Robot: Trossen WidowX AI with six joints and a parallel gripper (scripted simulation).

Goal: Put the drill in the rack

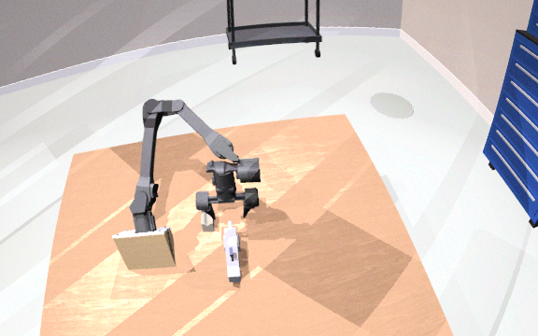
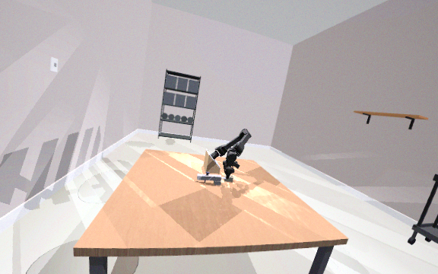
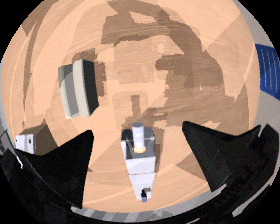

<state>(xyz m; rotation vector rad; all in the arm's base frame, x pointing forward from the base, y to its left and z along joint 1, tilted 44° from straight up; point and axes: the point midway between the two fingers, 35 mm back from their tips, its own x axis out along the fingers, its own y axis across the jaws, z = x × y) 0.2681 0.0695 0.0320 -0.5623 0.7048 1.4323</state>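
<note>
My gripper tip is 70 mm to the left of the drill, 20 mm above it and 10 mm past it. Also, from my gripper tip: grey rack: 70 mm behind, 50 mm to the left, 50 mm below; white block: 120 mm to the right, 30 mm below, 10 mm behind; blue key: 150 mm to the right, 20 mm below, 10 mm behind.
</note>
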